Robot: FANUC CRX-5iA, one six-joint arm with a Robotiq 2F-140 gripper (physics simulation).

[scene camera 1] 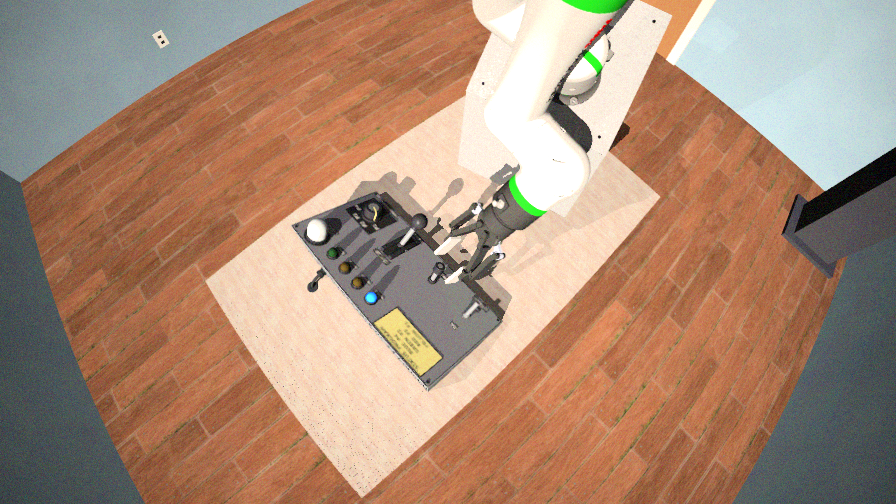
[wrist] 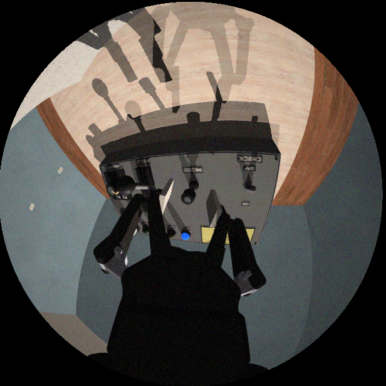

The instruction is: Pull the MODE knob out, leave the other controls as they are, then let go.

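Observation:
The MODE knob (scene camera 1: 436, 272) (wrist: 188, 196), taken to be the short black knob near the middle of the grey panel, stands up from the panel face; its label is too small to read. My gripper (scene camera 1: 448, 260) (wrist: 190, 191) is open, with a pale pad on each finger. In the wrist view the knob shows between the two spread fingertips, with space on both sides. In the scene view the fingertips are close to the knob, over the panel's robot-side edge. Nothing is held. The control panel (scene camera 1: 432, 304) (wrist: 230, 172) lies on the pale mat.
A black-ball lever (scene camera 1: 419, 220) (wrist: 125, 185) stands beside the gripper. A small toggle (scene camera 1: 471, 308) (wrist: 250, 187) is on the other side. A rotary dial (scene camera 1: 373, 211), a white ball knob (scene camera 1: 316, 230), a lit blue lamp (scene camera 1: 370, 297) (wrist: 185, 236) and a yellow display (scene camera 1: 408, 341) (wrist: 240, 234) are farther off.

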